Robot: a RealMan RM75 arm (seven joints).
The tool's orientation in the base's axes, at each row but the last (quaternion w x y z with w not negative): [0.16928, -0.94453, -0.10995, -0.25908]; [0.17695, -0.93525, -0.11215, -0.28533]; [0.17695, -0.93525, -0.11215, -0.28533]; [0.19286, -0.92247, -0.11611, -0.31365]
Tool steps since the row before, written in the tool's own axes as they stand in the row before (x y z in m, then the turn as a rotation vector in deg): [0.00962, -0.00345, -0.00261, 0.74, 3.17, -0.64]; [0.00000, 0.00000, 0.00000, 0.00, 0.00, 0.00]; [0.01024, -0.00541, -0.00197, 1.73, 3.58, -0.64]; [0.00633, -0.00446, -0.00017, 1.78, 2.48, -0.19]
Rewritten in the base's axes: [0.00590, 0.00334, 0.00808, 1.27, -3.06, 0.07]; [0.00000, 0.00000, 0.00000, 0.00, 0.00, 0.00]; [0.00566, 0.00527, 0.00884, 2.20, -3.33, 0.53]; [0.00333, 0.00453, 0.00533, 2.11, -2.14, 0.55]
